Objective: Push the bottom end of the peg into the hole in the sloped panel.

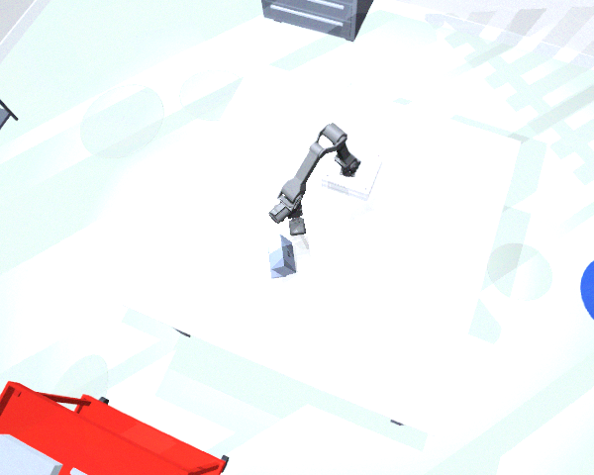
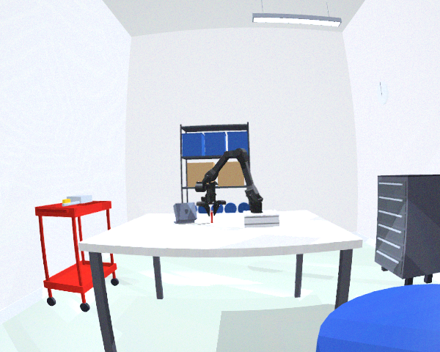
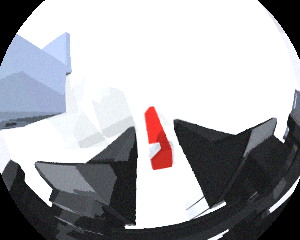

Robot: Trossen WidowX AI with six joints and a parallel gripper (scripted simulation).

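My gripper tip is now 20 mm below the red peg. The rest, counted from my gripper tip: sloped grey panel: 170 mm ahead, 20 mm to the right, 30 mm above.
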